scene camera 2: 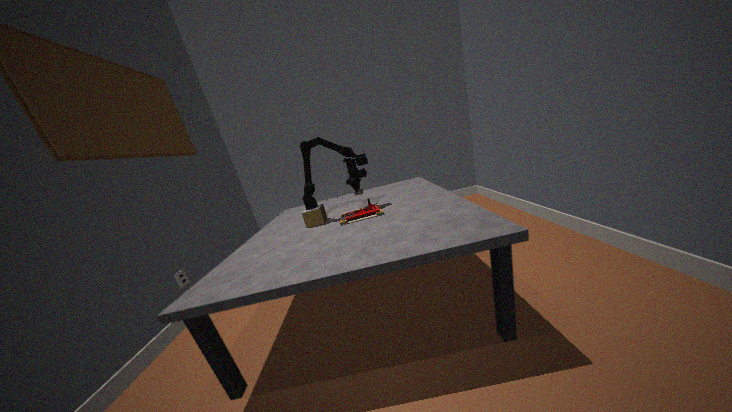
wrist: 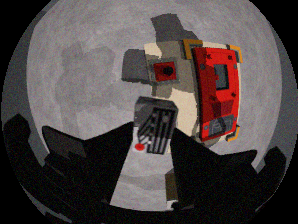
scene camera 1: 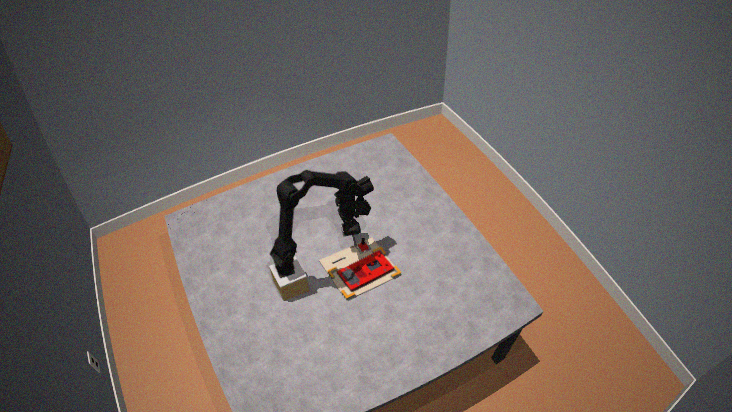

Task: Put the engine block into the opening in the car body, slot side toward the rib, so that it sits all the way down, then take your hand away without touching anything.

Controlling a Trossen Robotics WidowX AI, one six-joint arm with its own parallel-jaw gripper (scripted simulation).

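My gripper carries an engine block, and the wrist view shows my gripper as well. I can see a car body too.
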